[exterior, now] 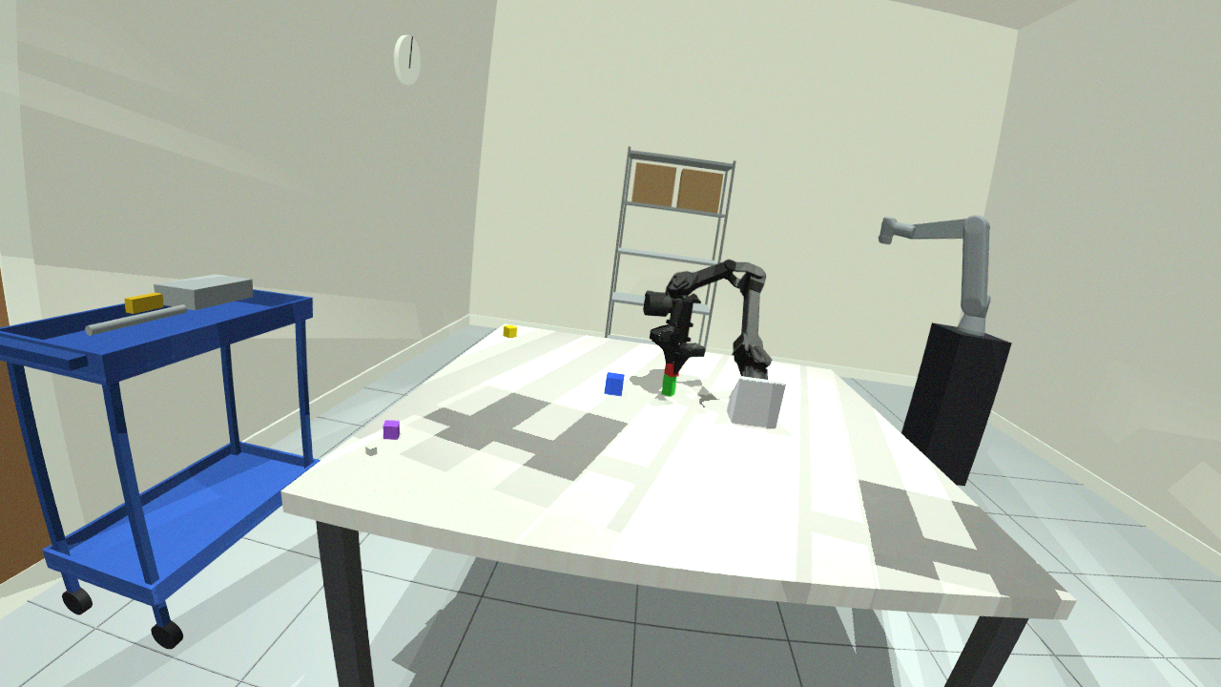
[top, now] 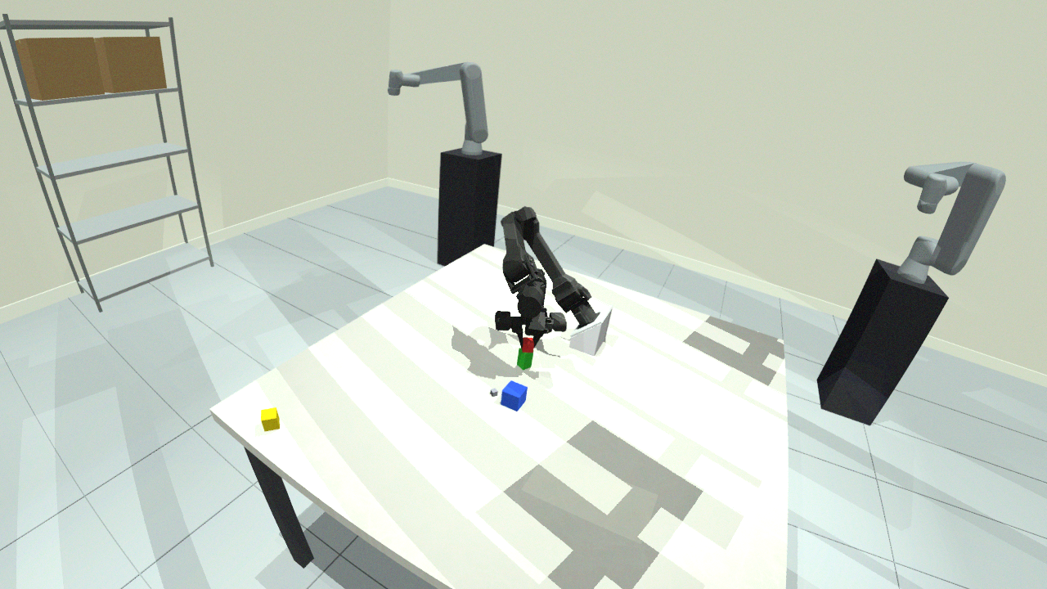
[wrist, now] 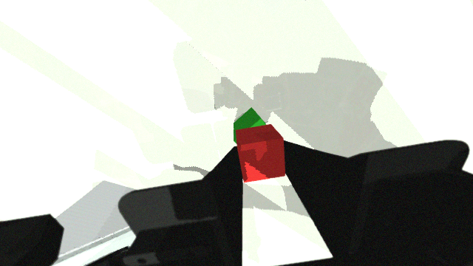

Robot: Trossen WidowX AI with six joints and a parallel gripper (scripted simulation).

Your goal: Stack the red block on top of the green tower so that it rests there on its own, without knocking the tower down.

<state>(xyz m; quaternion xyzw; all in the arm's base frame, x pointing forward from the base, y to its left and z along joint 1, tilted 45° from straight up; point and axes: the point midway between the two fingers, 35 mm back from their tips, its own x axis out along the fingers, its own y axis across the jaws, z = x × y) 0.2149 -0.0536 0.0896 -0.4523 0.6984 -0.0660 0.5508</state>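
Right now the red block is 1 cm above my gripper tip. From my gripper tip the other things lie so: blue cube: 15 cm ahead, 5 cm to the left, 4 cm below; yellow cube: 57 cm ahead, 38 cm to the right, 5 cm below; grey cube: 15 cm ahead, 1 cm to the right, 6 cm below.
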